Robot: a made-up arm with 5 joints.
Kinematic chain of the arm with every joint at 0, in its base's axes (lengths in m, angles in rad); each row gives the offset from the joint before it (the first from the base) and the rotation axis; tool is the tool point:
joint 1: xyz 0 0 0.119 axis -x
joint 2: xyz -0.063 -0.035 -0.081 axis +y
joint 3: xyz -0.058 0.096 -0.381 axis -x
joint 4: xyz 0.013 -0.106 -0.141 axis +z
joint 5: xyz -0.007 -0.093 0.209 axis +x
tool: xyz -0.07 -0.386 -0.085
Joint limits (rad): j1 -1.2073..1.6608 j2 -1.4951..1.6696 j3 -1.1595..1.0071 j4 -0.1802..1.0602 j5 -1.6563..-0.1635
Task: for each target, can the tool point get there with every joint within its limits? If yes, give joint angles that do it. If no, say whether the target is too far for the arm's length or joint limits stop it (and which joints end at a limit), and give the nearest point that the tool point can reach.
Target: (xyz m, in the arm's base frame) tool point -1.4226 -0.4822 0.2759
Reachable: no: too far | nearest point -0.9527 -0.3489 0.2325 | short by 0.490 m
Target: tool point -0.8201 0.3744 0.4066
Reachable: no: joint limits stop it (at a limit: joint 1, joint 2, joint 4, joint 5) | nearest point -0.8421 0.2340 0.4266 | short by 0.144 m
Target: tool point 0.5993 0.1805 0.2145
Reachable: no: joint limits stop it (at a limit: joint 1, joint 4, joint 5) | nearest point 0.6875 0.2190 0.2678 | short by 0.110 m
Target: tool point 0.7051 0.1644 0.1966
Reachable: no: joint limits stop it (at a limit: joint 1, joint 3, joint 4, joint 5) | nearest point 0.7156 0.1725 0.2506 | short by 0.056 m
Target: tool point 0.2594 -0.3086 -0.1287
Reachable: yes | joints -0.3987 -0.4475 0.0448 0.9174 -0.5484
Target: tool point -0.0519 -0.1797 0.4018
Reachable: yes | joints 1.1935 1.0284 -0.1057 0.4690 -1.4342
